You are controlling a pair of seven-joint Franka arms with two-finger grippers.
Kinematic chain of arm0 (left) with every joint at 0, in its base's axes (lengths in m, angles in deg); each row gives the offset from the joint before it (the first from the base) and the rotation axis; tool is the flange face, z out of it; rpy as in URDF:
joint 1: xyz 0 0 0.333 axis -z
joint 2: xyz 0 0 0 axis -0.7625 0.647 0
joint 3: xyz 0.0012 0.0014 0.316 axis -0.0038 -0.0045 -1
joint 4: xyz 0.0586 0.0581 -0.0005 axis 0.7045 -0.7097 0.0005
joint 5: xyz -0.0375 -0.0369 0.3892 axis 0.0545 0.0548 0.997
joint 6: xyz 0 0 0 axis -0.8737 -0.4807 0.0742
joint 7: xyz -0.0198 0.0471 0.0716 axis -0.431 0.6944 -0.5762
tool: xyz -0.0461 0.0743 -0.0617 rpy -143.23 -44 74.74
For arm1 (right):
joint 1: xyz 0 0 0.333 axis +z
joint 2: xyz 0 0 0 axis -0.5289 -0.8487 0
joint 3: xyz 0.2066 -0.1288 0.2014 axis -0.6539 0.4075 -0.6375
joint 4: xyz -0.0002 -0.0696 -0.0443 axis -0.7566 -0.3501 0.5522
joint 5: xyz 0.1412 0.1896 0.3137 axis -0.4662 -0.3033 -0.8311
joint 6: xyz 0 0 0 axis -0.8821 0.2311 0.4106
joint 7: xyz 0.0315 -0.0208 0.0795 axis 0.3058 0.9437 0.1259
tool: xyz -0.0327 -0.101 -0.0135 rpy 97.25 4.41 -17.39
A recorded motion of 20 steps. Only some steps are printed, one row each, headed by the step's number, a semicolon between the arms.
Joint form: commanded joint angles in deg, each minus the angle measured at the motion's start. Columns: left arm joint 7, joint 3, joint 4, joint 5, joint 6, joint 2, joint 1; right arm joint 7, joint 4, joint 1, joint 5, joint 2, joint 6, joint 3.
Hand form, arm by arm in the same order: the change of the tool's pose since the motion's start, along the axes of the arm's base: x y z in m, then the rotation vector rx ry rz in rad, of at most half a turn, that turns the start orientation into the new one. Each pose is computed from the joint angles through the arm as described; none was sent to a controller.
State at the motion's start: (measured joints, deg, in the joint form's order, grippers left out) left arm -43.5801 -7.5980 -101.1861 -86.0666 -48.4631 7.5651 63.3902; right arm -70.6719 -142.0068 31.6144 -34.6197 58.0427 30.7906 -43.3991
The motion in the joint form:
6: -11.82 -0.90 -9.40 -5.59 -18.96 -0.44 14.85; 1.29 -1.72 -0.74 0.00 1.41 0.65 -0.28
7: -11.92 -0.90 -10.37 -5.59 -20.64 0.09 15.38; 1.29 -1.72 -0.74 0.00 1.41 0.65 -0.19
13: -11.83 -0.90 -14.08 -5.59 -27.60 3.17 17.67; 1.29 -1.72 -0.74 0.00 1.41 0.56 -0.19
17: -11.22 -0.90 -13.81 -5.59 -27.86 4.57 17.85; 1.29 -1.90 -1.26 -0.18 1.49 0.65 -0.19
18: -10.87 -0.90 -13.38 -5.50 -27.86 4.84 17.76; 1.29 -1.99 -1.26 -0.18 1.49 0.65 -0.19
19: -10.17 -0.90 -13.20 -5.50 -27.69 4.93 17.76; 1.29 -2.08 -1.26 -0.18 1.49 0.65 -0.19
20: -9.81 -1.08 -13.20 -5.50 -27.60 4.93 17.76; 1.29 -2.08 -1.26 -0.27 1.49 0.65 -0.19
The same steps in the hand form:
6: -0.0447 -0.1293 -0.0440 -0.0684 -0.1015 0.0758; -0.0071 -0.0037 -0.0007 0.0003 -0.0057 0.0147
7: -0.0471 -0.1328 -0.0547 -0.0643 -0.1052 0.0753; -0.0072 -0.0046 -0.0007 0.0006 -0.0057 0.0132
13: -0.0588 -0.1472 -0.1044 -0.0418 -0.1154 0.0610; -0.0073 -0.0046 -0.0008 0.0007 -0.0042 0.0132
17: -0.0580 -0.1495 -0.1161 -0.0335 -0.1052 0.0481; -0.0080 -0.0087 -0.0015 0.0039 -0.0042 0.0041
18: -0.0556 -0.1498 -0.1156 -0.0343 -0.1095 0.0425; -0.0080 -0.0087 -0.0022 0.0040 -0.0026 0.0041
19: -0.0552 -0.1502 -0.1154 -0.0357 -0.1103 0.0299; -0.0080 -0.0087 -0.0029 0.0041 -0.0011 0.0041
20: -0.0545 -0.1486 -0.1155 -0.0353 -0.1104 0.0265; -0.0080 -0.0086 -0.0029 0.0056 -0.0012 0.0041

